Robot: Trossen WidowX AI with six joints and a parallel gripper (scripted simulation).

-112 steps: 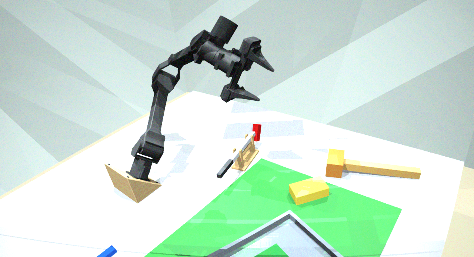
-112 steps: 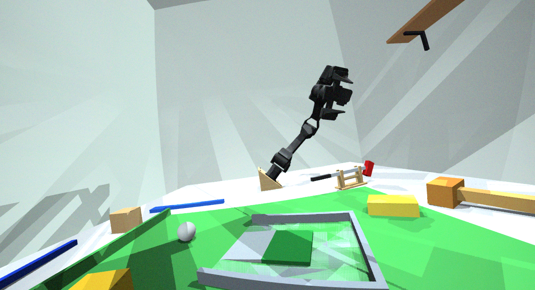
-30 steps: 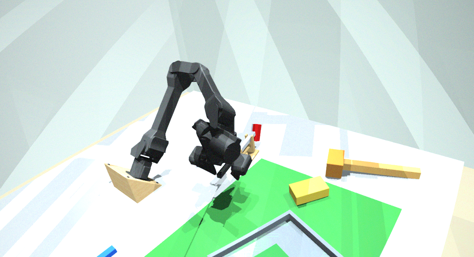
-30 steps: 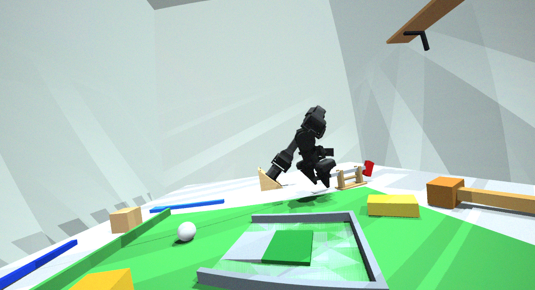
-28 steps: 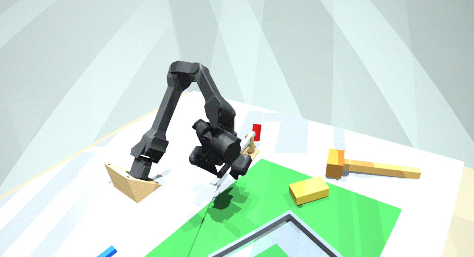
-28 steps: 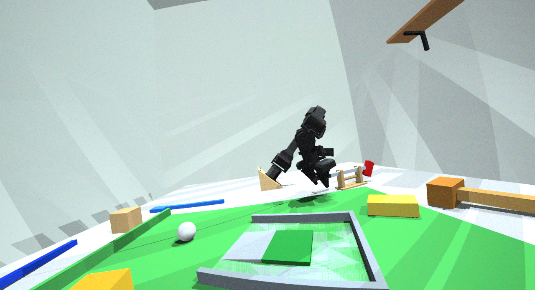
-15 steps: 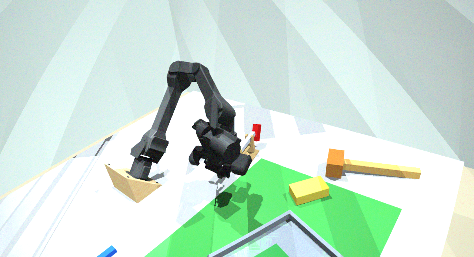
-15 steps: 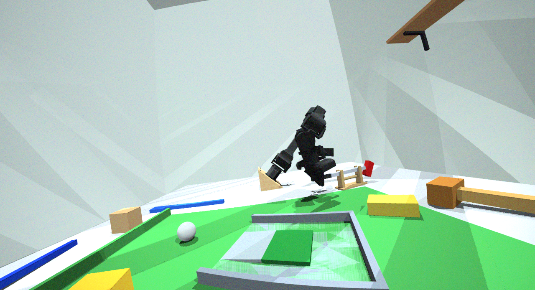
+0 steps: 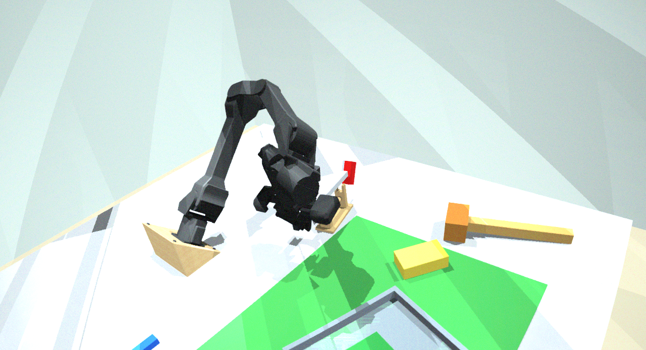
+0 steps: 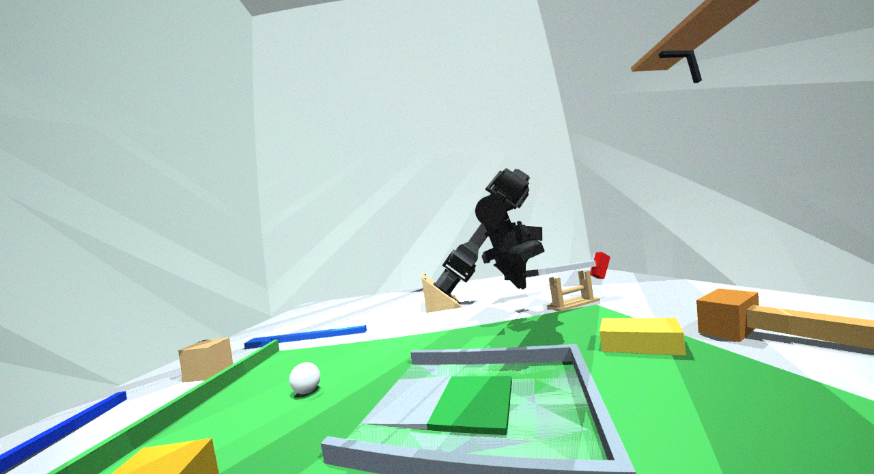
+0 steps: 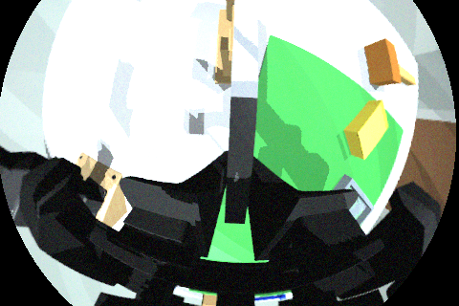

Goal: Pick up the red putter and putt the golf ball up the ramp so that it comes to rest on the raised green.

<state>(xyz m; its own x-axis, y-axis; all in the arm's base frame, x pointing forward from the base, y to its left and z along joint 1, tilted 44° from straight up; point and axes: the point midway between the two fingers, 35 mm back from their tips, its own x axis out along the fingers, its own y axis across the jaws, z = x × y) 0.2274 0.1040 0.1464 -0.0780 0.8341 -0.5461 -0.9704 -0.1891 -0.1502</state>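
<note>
The red putter lies 3 cm behind my gripper tip, 11 cm to the left of it and 2 cm above it. From my gripper tip the other things lie so: wooden rack (4 cm behind, 13 cm to the left, 3 cm below); yellow block (23 cm ahead, 10 cm to the left, 5 cm below); grey frame (30 cm ahead, 13 cm to the right, 6 cm below).
</note>
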